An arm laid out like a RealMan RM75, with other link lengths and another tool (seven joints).
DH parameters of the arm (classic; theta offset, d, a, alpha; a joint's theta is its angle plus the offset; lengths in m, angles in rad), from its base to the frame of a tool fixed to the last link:
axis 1: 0 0.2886 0 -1.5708
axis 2: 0 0 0 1.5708
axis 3: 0 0.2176 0 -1.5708
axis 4: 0 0 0 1.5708
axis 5: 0 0.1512 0 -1.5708
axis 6: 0 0 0 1.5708
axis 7: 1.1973 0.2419 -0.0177 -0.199
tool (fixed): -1.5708 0.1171 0 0
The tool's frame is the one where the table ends.
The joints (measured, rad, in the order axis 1, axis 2, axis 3, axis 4, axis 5, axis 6, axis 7), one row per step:
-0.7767 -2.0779 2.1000 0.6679 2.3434 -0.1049 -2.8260
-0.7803 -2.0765 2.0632 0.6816 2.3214 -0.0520 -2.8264
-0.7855 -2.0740 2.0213 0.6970 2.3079 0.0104 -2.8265
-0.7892 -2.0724 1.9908 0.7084 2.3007 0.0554 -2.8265
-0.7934 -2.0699 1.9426 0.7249 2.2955 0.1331 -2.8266
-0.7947 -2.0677 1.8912 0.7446 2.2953 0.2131 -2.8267
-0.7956 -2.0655 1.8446 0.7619 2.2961 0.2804 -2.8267
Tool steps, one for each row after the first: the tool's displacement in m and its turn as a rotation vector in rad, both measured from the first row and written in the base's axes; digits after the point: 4 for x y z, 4 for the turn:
-0.0054 -0.0005 -0.0010 -0.0135 -0.0229 0.0473
-0.0107 -0.0017 -0.0025 -0.0314 -0.0395 0.0918
-0.0136 -0.0031 -0.0037 -0.0451 -0.0507 0.1212
-0.0206 -0.0075 -0.0068 -0.0726 -0.0609 0.1687
-0.0269 -0.0130 -0.0095 -0.1010 -0.0715 0.2142
-0.0312 -0.0175 -0.0108 -0.1234 -0.0828 0.2513

